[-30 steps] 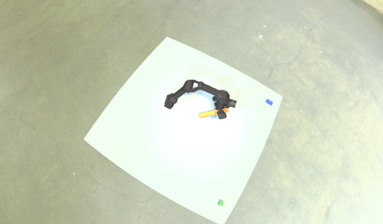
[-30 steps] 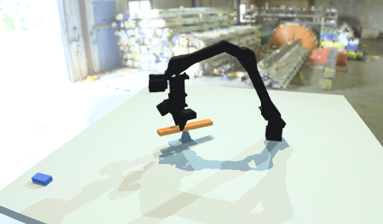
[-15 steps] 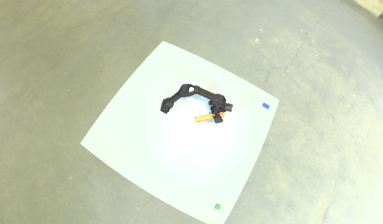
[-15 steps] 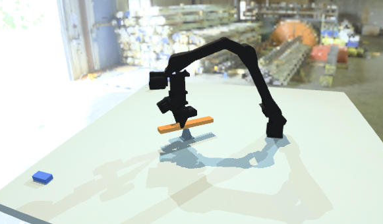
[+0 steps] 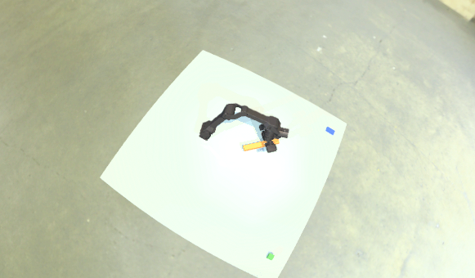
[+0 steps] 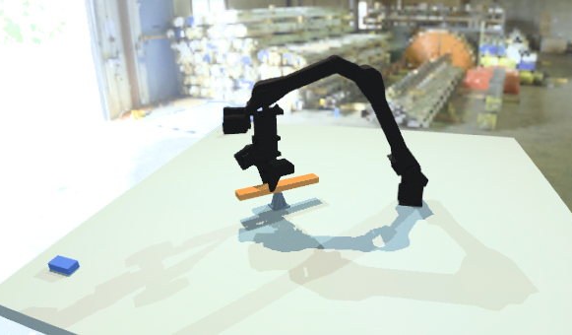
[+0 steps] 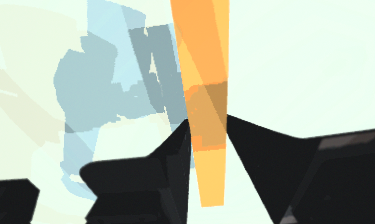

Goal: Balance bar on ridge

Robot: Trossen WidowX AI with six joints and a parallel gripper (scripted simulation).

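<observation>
My gripper tip is 2 cm to the left of the orange bar and 2 cm past it. Round my gripper tip: blue block: 38 cm to the left, 37 cm ahead, 5 cm below; then green block: 62 cm to the right, 37 cm ahead, 4 cm below.
</observation>
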